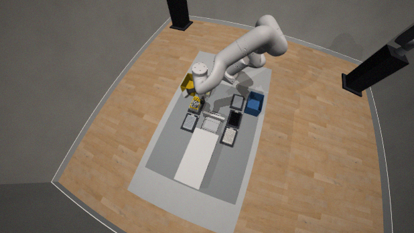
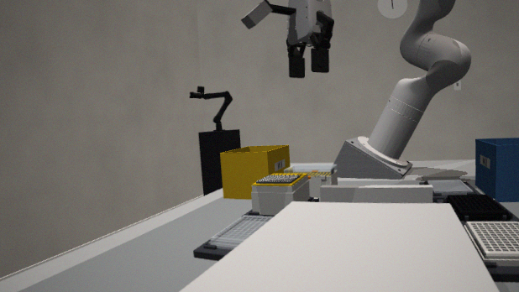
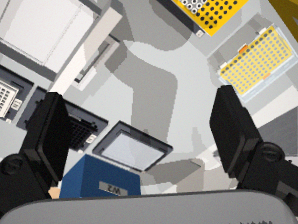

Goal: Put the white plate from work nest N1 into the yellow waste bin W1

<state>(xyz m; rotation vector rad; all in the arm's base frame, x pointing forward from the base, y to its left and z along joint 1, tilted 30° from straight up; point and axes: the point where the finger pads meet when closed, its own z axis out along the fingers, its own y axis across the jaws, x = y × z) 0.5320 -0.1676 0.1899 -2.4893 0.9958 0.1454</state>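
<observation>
Right now my hand is 100 mm short of the white plate, 310 mm to the right of it and 260 mm above it. Also, from my hand: yellow-rimmed tip box 50 mm behind, 90 mm to the right, 230 mm below; then yellow waste bin 210 mm behind, 240 mm to the right, 240 mm below; then long white cooler 240 mm ahead, 140 mm to the left, 250 mm below.
</observation>
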